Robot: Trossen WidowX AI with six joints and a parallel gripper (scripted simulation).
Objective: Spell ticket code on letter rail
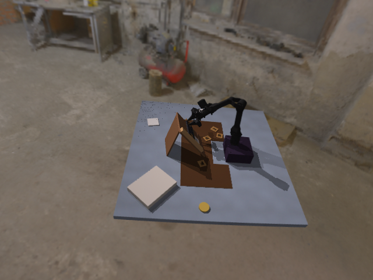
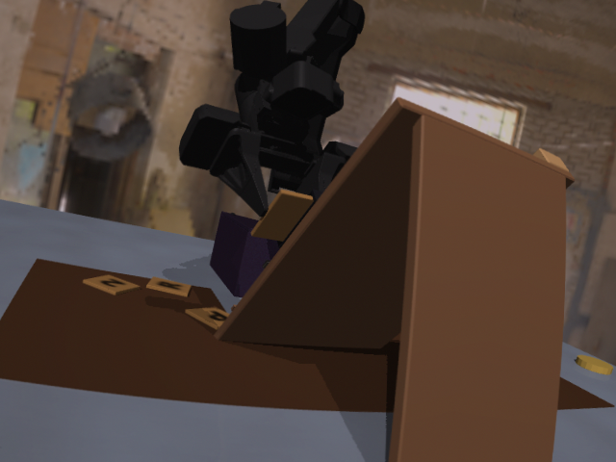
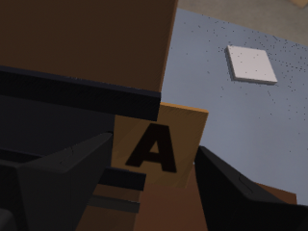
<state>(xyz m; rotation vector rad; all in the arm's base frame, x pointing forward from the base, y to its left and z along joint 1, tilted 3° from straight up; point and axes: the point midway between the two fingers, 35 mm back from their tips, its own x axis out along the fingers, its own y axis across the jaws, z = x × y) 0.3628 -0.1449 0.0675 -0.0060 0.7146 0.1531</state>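
My gripper tip is 80 mm past the white ticket, 120 mm to the right of it and 80 mm above it. Also, from my gripper tip: yellow disc: 120 mm behind, 690 mm to the left, 150 mm below; then brown mat: 180 mm behind, 150 mm to the left, 160 mm below.
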